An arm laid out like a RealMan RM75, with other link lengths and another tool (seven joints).
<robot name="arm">
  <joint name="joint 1" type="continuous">
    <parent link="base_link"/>
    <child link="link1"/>
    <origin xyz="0 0 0.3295" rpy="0 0 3.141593"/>
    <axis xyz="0 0 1"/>
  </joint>
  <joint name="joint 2" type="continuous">
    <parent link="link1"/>
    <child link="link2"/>
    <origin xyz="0 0 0" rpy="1.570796 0 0"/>
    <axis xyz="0 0 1"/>
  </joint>
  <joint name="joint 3" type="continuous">
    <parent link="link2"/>
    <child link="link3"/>
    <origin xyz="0 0.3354 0" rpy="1.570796 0 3.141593"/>
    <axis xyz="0 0 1"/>
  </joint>
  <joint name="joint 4" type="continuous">
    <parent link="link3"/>
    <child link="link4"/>
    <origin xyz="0 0 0" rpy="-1.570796 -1.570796 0"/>
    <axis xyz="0 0 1"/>
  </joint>
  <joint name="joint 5" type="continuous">
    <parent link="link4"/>
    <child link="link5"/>
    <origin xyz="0.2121 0 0" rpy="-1.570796 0 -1.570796"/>
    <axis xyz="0 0 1"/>
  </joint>
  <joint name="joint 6" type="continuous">
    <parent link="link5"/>
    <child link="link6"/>
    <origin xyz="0 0 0" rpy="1.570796 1.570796 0"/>
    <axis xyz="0 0 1"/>
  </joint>
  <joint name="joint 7" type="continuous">
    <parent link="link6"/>
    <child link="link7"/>
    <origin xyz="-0.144 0 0" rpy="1.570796 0 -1.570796"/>
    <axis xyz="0 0 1"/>
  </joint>
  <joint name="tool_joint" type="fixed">
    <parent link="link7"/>
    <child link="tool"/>
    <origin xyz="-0.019 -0.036 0.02" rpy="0 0.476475 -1.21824"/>
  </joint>
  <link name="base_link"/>
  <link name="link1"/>
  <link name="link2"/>
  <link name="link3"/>
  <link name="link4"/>
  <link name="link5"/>
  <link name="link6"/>
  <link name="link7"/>
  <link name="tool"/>
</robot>
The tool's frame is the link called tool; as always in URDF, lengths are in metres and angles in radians. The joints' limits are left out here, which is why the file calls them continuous.
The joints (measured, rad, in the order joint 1, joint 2, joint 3, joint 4, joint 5, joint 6, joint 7), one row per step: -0.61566 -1.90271 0.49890 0.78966 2.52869 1.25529 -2.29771; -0.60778 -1.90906 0.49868 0.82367 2.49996 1.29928 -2.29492; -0.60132 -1.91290 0.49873 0.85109 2.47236 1.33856 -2.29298; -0.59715 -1.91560 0.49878 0.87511 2.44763 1.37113 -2.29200; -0.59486 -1.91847 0.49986 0.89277 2.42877 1.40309 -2.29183; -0.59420 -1.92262 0.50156 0.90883 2.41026 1.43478 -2.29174; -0.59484 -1.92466 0.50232 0.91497 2.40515 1.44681 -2.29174; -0.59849 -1.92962 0.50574 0.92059 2.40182 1.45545 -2.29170; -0.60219 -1.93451 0.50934 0.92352 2.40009 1.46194 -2.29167; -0.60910 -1.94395 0.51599 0.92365 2.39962 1.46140 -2.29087; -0.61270 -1.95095 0.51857 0.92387 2.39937 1.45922 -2.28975; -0.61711 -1.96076 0.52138 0.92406 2.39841 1.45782 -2.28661; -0.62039 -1.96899 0.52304 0.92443 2.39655 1.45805 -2.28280; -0.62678 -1.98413 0.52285 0.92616 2.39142 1.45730 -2.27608; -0.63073 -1.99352 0.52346 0.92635 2.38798 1.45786 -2.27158; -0.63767 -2.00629 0.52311 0.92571 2.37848 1.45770 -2.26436
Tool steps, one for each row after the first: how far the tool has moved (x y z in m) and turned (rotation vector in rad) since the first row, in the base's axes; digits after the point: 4 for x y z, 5 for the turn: 0.0071 -0.0018 0.0001 -0.00570 -0.02689 -0.02509; 0.0136 -0.0033 0.0005 -0.01127 -0.05207 -0.04850; 0.0199 -0.0039 0.0015 -0.01434 -0.07276 -0.07099; 0.0258 -0.0049 0.0008 -0.02479 -0.09245 -0.09017; 0.0325 -0.0057 -0.0011 -0.03771 -0.11314 -0.11070; 0.0352 -0.0058 -0.0020 -0.04398 -0.11979 -0.11862; 0.0392 -0.0048 -0.0047 -0.05236 -0.12497 -0.12874; 0.0427 -0.0039 -0.0079 -0.06128 -0.12962 -0.13661; 0.0474 -0.0018 -0.0140 -0.07142 -0.13385 -0.14622; 0.0500 -0.0006 -0.0181 -0.07540 -0.13688 -0.15135; 0.0536 0.0005 -0.0238 -0.08176 -0.14194 -0.15942; 0.0566 0.0013 -0.0285 -0.08729 -0.14717 -0.16734; 0.0625 0.0030 -0.0365 -0.09231 -0.15856 -0.18215; 0.0663 0.0039 -0.0418 -0.09731 -0.16634 -0.19166; 0.0727 0.0059 -0.0490 -0.10080 -0.18061 -0.20828
